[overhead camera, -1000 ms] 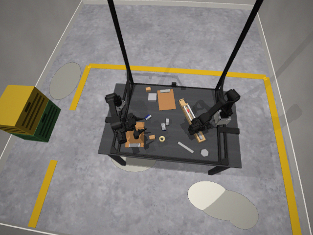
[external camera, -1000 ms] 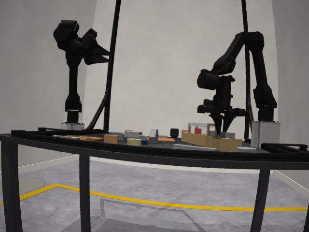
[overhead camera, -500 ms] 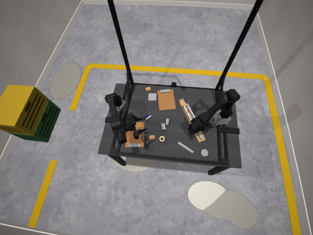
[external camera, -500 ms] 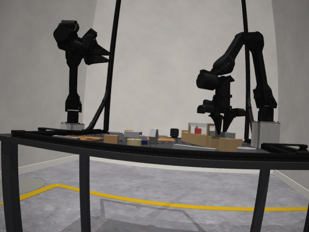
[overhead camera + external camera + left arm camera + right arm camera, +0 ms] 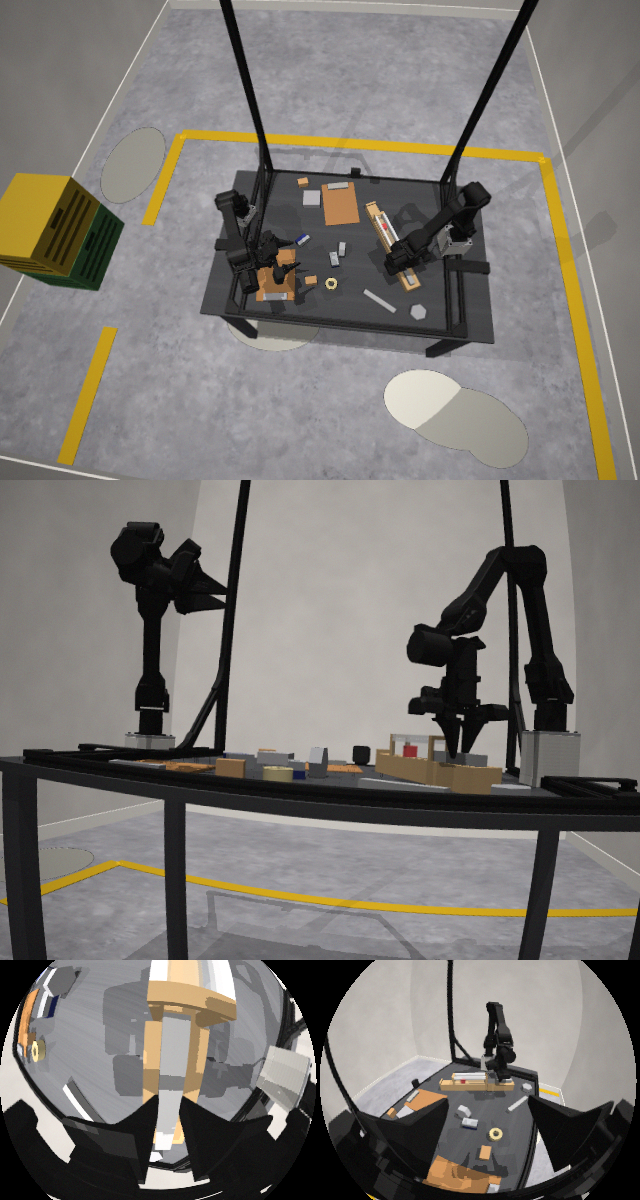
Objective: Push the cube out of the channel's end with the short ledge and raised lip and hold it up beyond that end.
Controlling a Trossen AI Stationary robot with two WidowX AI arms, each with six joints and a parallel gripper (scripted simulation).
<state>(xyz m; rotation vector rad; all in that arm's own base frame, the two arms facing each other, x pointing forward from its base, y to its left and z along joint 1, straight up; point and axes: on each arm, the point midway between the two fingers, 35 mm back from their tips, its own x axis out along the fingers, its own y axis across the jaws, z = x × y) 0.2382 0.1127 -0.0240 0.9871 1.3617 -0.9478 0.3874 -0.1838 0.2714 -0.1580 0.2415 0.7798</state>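
Right now the wooden bridge is 140 mm behind my left hand, 80 mm to the right of it and 30 mm below it.
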